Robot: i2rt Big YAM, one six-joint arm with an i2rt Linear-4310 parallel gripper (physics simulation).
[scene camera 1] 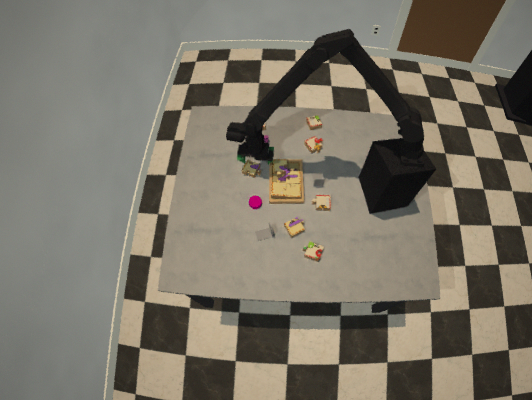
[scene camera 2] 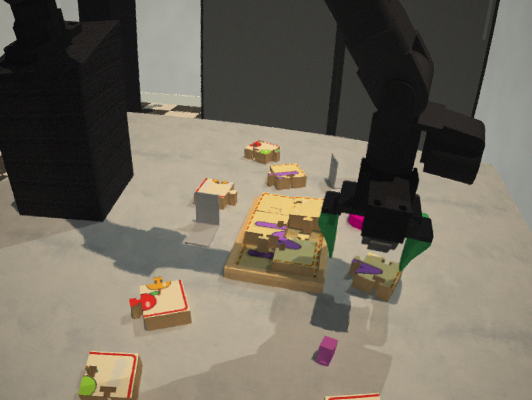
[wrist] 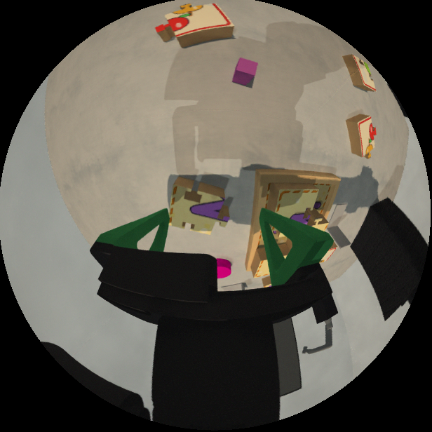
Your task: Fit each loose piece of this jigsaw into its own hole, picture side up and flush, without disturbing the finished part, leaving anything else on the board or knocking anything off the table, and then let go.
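A loose jigsaw piece (scene camera 1: 251,169) (scene camera 2: 375,275) (wrist: 185,212) with a purple shape and dashed orange edge lies picture side up beside the wooden tray board (scene camera 1: 286,201) (scene camera 2: 270,281) (wrist: 295,175). My gripper (scene camera 1: 256,159) (scene camera 2: 366,263) (wrist: 214,213) is open and empty above this piece, fingers spread to either side; the tray-side finger overlaps the tray in the wrist view. The tray holds a joined part (scene camera 2: 280,205) and a shaded corner piece (scene camera 2: 297,257). Recessed gaps show at its near left and right side. Another loose purple-striped piece (scene camera 1: 294,227) (scene camera 2: 286,175) lies beyond the tray.
Several red-edged pieces, including one (scene camera 1: 314,144) (scene camera 2: 167,300) (wrist: 362,135) and another (scene camera 1: 323,202) (scene camera 2: 215,189), lie around the tray. A magenta disc (scene camera 1: 255,202) (scene camera 2: 357,221) (wrist: 223,268), a magenta block (scene camera 2: 327,350) (wrist: 245,71) and grey brackets (scene camera 2: 207,209) (scene camera 2: 333,171) stand nearby.
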